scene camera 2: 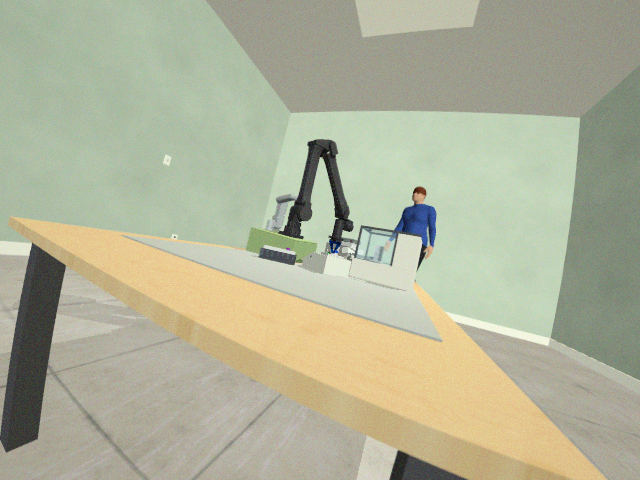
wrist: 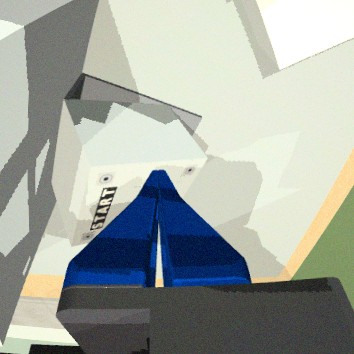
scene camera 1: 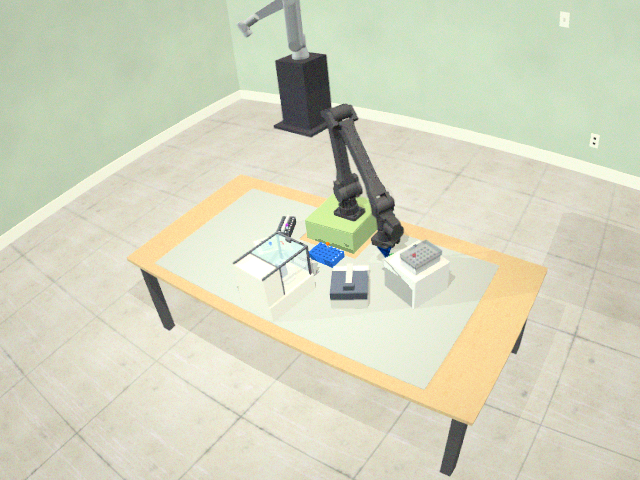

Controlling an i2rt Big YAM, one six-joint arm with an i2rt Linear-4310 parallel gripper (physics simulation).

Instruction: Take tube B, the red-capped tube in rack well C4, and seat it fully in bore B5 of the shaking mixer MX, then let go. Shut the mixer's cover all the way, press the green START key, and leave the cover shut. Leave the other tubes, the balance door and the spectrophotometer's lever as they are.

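Places are measured from the arm's base along level axes (x ahead, y left, z up), in metres.
Pixels of known places: gripper, fingertip midpoint: (scene camera 2: 332,253) (wrist: 158,178); arm's base at its link origin: (scene camera 2: 291,236) (scene camera 1: 349,213).
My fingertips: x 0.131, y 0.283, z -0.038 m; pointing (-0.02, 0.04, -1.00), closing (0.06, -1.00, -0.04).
Observation:
For each thing: its top centre in the pictures, then the offset to it from my fingertips. "spot": a spot on its surface instead.
- START key box at a spot on its surface: (wrist: 134,176) spot: dx +0.000, dy +0.012, dz -0.001 m
- START label at a spot on its surface: (wrist: 103,207) spot: dx -0.019, dy +0.028, dz +0.006 m
- mixer at a spot on its surface: (scene camera 1: 431,284) spot: dx +0.047, dy +0.236, dz +0.004 m
- grey perforated block at its top centre: (scene camera 1: 420,250) dx +0.021, dy +0.165, dz +0.118 m
- blue rack at its top centre: (scene camera 1: 325,251) dx +0.063, dy -0.269, dz -0.042 m
- dark spectrophotometer at its top centre: (scene camera 1: 349,271) dx +0.175, dy -0.055, dz +0.030 m
My gripper (scene camera 1: 385,254) (scene camera 2: 334,252) (wrist: 158,178) is shut and empty. Its blue fingertips are at the white face of the START key box (wrist: 134,176), beside the mixer. The fingers hide the green key in the wrist view; whether it is pressed down cannot be told. The START label (wrist: 103,207) shows left of the fingers. The mixer (scene camera 1: 431,284) is the white box at the right, with a grey perforated block (scene camera 1: 428,252) on top. A red cap (scene camera 1: 414,255) shows at this block. The exact bore, seating depth and cover position are too small to tell. The blue rack (scene camera 1: 326,254) stands left of the gripper.
The glass-doored balance (scene camera 1: 250,273) (scene camera 2: 408,260) stands at the left of scene camera 1. The dark spectrophotometer (scene camera 1: 341,281) with its pale lever (scene camera 1: 349,273) stands between balance and mixer. A black tube holder (scene camera 1: 290,225) (scene camera 2: 277,255) is behind the balance. The arm's green base (scene camera 1: 330,227) is behind the rack.

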